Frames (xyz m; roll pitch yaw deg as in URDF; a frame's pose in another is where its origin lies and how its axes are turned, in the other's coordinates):
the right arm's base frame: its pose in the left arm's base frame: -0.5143 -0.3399 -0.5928 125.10 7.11 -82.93
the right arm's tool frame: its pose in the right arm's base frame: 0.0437 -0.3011 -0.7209 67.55 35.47 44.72
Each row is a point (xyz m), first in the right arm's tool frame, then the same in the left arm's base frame.
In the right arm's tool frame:
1: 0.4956 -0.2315 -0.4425
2: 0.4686 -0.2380 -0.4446
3: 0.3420 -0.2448 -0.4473
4: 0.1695 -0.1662 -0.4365
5: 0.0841 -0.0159 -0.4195
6: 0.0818 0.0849 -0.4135
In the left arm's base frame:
1: 0.5325 -0.2574 0.2112
2: 0.5324 -0.2367 0.1926
3: 0.5099 -0.1507 0.1021
4: 0.3961 -0.0655 -0.0238
5: 0.2336 -0.0589 -0.0848
6: 0.1365 -0.0863 -0.0821

